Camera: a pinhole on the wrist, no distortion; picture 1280 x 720 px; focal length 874.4 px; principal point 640.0 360.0 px. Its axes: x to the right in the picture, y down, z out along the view. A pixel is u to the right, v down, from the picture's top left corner.
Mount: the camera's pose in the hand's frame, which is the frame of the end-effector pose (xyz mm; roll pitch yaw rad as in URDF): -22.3 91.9 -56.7 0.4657 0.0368 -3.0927
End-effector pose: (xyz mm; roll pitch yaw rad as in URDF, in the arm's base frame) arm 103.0 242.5 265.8 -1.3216 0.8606 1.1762
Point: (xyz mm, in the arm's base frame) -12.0 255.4 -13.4
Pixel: outside the picture
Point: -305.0 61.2 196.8
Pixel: 901.5 96.0
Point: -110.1 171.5 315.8
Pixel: 1094.5 640.7
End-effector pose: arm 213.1 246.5 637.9 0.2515 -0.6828 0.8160
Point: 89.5 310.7 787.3
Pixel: 142.8 404.8
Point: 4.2 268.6 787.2
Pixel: 523.7 308.7
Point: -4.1 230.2 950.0
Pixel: 371.0 453.0
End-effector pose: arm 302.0 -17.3 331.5 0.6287 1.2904 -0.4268
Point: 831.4 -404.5 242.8
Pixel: 181.1 579.6
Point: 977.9 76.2 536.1
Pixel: outside the picture
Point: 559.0 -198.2 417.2
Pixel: 533.3 658.1
